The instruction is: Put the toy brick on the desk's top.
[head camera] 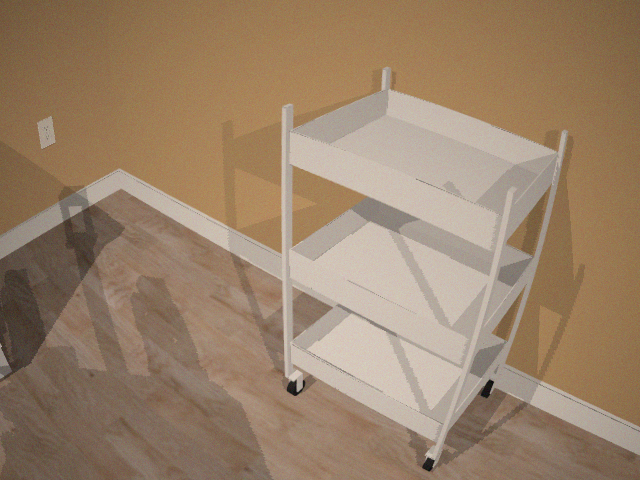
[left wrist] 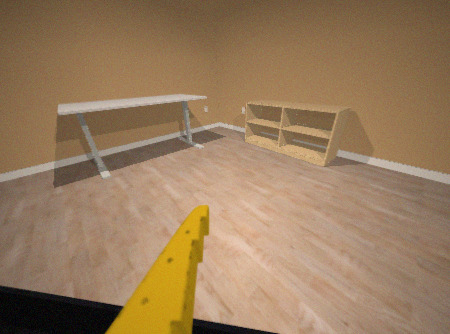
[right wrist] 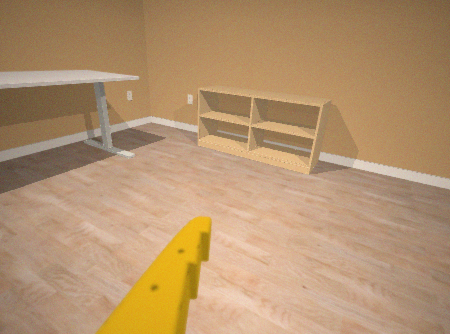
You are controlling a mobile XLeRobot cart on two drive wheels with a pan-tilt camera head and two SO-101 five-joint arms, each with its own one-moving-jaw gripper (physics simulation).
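Frame: origin at the left arm's base, x up, y back, z right, level; centimetres.
Seen in the pictures: left end effector, tool point: point(left wrist: 208, 216); right end effector, tool point: point(right wrist: 210, 233).
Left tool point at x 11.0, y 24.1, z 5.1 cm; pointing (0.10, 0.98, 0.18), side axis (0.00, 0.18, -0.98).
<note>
A point is followed by its place in that frame.
The toy brick does not show in any of the three views. The desk, with a white top and grey legs point(left wrist: 132, 103) point(right wrist: 60, 78), stands against the wall, at the left in the left wrist view and cut off by the left edge in the right wrist view. My left gripper point(left wrist: 204, 220) shows one yellow notched jaw, so it is fully open; nothing is against the jaw, and the desk is far beyond it to the left. My right gripper point(right wrist: 205, 230) also shows one notched jaw and is fully open, with nothing against it; the desk is beyond it to the left.
A white three-tier cart point(head camera: 287, 232) {x -26.7, y -102.7, z 12.0 cm} on black casters stands near the wall, right of centre in the head view. A light wooden bookshelf point(left wrist: 305, 106) {x -16.5, y 238.0, z -58.6 cm} point(right wrist: 280, 97) {x -16.5, y 235.2, z -57.3 cm} stands against the wall right of the desk. A white object point(head camera: 4, 362) {x -72.8, y -100.0, z -74.8 cm} is cut off at the head view's left edge.
</note>
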